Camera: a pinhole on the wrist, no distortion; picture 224 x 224 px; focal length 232.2 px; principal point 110.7 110.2 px. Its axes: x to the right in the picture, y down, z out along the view. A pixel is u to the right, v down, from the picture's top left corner.
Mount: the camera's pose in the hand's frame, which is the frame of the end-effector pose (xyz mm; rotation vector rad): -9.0 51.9 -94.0 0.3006 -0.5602 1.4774
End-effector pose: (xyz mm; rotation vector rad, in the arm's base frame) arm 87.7 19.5 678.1 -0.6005 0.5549 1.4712
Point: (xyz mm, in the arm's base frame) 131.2 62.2 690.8
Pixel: 92.5 19.3
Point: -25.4 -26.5 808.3
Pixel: outside the picture
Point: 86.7 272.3 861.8
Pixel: 218.8 22.0
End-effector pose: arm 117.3 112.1 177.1 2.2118 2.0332 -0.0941
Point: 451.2 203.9 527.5
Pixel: behind the camera
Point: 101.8 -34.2 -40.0
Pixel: 192.0 146.6
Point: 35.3 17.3 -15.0
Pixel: 137.7 117.0
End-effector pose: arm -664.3 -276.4 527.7 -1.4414 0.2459 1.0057
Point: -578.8 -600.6 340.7
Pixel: behind the camera
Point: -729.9 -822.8 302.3
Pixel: behind the camera
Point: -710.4 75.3 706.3
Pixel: 141.1 67.1
